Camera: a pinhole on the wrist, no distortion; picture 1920 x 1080 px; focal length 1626.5 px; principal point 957.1 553.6 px. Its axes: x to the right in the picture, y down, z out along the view. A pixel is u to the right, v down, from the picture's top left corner.
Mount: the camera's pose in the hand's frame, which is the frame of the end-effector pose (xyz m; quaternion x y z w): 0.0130 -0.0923 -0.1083 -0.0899 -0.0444 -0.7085 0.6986
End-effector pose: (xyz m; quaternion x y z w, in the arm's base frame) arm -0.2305 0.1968 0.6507 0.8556 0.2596 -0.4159 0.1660
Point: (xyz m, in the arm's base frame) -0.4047 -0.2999 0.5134
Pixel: 219 45
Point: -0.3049 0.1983 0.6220
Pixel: 842 182
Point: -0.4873 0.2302 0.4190
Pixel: 1718 669
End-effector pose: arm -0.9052 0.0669 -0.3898 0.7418 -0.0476 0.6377 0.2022
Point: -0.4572 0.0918 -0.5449
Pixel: 1662 200
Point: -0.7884 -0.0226 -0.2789
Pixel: 262 1038
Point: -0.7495 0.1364 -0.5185
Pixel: outside the picture
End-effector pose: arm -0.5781 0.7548 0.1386 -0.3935 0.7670 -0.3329 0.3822
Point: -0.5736 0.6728 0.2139
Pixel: 1420 1007
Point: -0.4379 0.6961 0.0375
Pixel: 734 523
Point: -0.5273 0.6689 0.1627
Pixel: 1111 782
